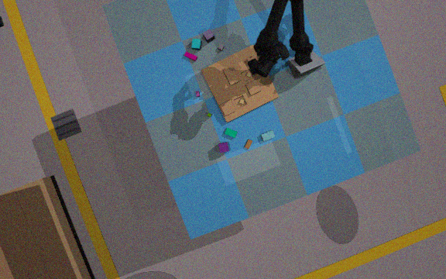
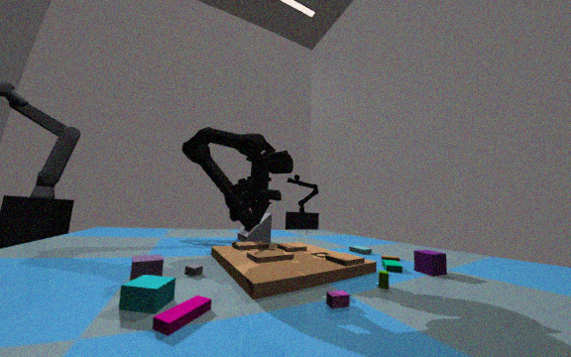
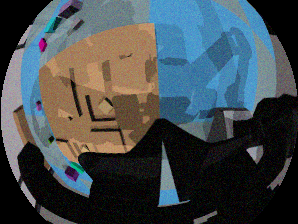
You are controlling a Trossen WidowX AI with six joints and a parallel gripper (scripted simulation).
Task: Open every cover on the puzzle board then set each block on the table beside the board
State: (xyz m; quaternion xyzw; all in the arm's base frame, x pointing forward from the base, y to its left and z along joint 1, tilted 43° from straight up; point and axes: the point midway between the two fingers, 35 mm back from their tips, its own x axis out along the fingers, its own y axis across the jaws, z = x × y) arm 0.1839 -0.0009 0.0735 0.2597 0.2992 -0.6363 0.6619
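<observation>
Right now my gripper tip is 16 cm short of the grey block, 18 cm to the left of it and 8 cm above it. Round my gripper tip: magenta block 36 cm ahead, 1 cm to the right, 7 cm below; then teal cube 27 cm ahead, 24 cm to the right, 7 cm below; then pale teal block 11 cm ahead, 33 cm to the left, 7 cm below.
</observation>
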